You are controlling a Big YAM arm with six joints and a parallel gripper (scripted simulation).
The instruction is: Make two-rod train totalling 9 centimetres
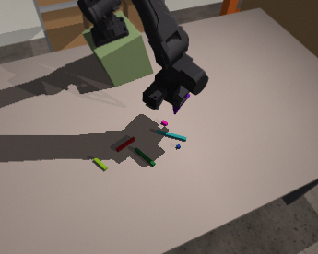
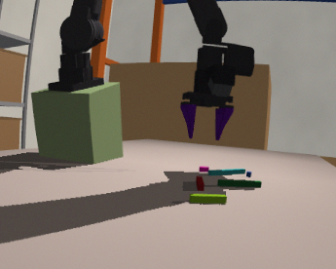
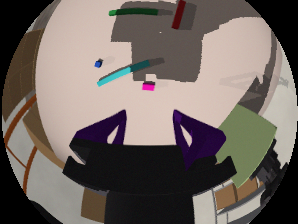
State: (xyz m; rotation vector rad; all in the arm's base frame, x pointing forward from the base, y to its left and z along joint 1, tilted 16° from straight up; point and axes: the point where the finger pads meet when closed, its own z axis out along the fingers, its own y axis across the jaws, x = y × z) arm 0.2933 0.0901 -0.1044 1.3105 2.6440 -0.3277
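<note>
Now: the magenta rod 10 mm ahead of my hand, 10 mm to the right of it and 70 mm below it. The rest, counted from my hand: turquoise rod 60 mm ahead, 70 mm below; then blue rod 110 mm ahead, 10 mm to the left, 70 mm below; then green rod 110 mm ahead, 110 mm to the right, 70 mm below.
</note>
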